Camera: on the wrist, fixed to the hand. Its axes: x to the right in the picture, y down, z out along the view.
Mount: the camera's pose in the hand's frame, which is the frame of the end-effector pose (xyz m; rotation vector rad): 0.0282 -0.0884 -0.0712 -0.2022 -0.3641 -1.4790
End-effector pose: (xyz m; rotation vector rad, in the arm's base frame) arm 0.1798 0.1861 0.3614 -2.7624 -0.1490 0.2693
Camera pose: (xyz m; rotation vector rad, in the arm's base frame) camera 0.2159 0.2478 0.4540 -1.9818 -2.1646 0.3090
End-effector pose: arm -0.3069 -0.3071 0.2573 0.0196 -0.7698 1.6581
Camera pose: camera -0.2079 -0.2448 0.2552 0.6109 -0.8387 0.1599
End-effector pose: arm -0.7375 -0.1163 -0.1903 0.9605 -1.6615 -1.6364
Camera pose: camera -0.6870 -0.1769 -0.2767 -1.4889 0.5467 2.0686
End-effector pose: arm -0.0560 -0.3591 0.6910 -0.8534 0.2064 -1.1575
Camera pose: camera -0.1470 -0.4299 0.7108 -1.4234 -0.7637 -2.3031
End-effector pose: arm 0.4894 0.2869 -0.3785 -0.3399 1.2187 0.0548
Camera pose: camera 0.4541 0.1788 -0.4060 -1.2695 0.3782 -0.9951
